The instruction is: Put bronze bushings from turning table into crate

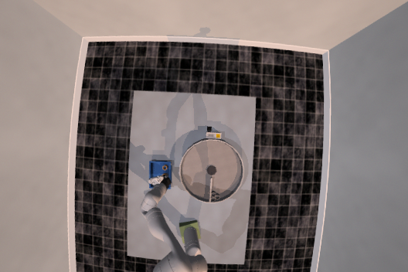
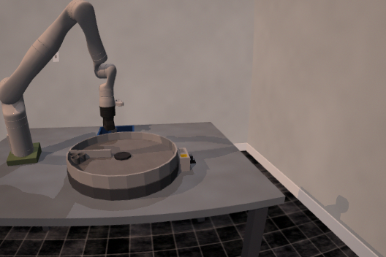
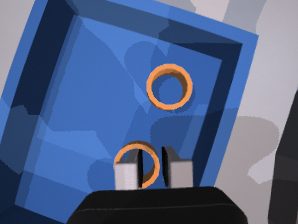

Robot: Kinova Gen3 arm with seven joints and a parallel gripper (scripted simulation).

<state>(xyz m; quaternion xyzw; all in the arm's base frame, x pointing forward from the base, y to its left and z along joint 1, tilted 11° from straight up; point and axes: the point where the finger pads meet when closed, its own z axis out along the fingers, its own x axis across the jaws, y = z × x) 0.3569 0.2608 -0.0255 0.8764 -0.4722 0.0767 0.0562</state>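
The blue crate is 4 cm to the left of my hand. From my hand the other things lie so: round turning table 12 cm ahead, 30 cm to the right, 2 cm above.
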